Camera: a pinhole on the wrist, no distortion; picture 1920 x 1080 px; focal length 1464.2 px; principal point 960.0 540.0 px. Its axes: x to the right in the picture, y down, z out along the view. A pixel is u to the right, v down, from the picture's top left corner.
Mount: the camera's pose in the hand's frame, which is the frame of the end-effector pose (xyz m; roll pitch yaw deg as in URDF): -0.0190 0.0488 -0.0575 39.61 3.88 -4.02
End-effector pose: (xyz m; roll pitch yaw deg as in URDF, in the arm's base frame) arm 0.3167 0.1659 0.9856 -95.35 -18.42 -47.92
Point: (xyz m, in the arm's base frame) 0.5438 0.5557 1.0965
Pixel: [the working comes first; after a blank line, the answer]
In the camera's frame: -0.0910 0.1113 0.5134

700 858
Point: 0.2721 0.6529 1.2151
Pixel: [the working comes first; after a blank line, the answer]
In the camera's frame: -0.2708 -0.1436 0.5082

180 126
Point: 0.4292 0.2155 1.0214
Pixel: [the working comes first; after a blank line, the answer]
In the camera's frame: 0.0607 0.0534 0.1845

1441 964
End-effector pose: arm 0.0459 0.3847 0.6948 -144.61 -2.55 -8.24
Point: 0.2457 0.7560 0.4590
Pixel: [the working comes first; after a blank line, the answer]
In the camera's frame: 0.1356 0.1456 0.5214

1341 949
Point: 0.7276 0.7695 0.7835
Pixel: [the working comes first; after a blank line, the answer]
In the camera's frame: 0.6527 -0.1196 0.5270

outside the picture
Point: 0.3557 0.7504 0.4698
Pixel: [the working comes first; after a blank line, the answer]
In the camera's frame: 0.2459 0.1479 0.5306

1638 948
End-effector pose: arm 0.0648 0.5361 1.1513 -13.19 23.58 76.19
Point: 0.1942 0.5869 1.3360
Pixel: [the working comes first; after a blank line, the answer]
In the camera's frame: 0.0175 -0.0105 0.3064

1044 490
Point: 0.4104 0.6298 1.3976
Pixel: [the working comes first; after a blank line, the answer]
In the camera's frame: 0.0901 -0.1408 0.4801

1235 111
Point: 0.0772 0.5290 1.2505
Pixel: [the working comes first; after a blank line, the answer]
In the camera's frame: -0.0280 0.0244 0.1613

706 761
